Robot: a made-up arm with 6 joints.
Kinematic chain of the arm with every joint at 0, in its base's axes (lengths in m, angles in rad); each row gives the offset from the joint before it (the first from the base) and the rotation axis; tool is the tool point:
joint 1: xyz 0 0 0.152 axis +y
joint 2: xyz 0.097 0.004 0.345 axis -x
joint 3: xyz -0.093 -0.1 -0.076 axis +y
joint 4: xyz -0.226 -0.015 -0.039 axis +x
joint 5: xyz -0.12 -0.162 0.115 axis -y
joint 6: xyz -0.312 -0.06 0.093 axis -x
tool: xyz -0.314 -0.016 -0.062
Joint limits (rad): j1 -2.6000..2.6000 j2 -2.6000..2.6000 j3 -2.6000..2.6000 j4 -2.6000..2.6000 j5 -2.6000..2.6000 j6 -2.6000..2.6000
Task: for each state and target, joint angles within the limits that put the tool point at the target. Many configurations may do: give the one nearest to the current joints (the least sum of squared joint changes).
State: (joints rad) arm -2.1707 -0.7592 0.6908 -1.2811 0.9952 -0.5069
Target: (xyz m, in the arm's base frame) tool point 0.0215 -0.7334 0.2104
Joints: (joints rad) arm -2.1530 -1.3740 1.4444 -1.4487 0.9946 -0.4059
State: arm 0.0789 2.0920 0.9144 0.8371 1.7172 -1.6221
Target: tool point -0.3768 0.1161 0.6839
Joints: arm 0.6209 1.9582 1.3159 0.6688 1.6466 -1.6200
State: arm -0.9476 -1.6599 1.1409 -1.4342 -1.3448 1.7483
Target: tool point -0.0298 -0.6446 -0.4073
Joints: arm -1.5235 -2.3082 0.4773 -1.0825 -0.4438 1.6663
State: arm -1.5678 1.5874 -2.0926 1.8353 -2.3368 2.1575
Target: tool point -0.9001 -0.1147 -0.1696
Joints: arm -1.9944 0.9867 -2.1679 1.4236 -2.4153 2.2204
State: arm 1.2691 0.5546 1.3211 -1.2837 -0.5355 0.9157
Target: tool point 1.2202 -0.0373 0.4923
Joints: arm 1.1886 -0.1275 1.2967 -1.0389 -0.3395 0.8790
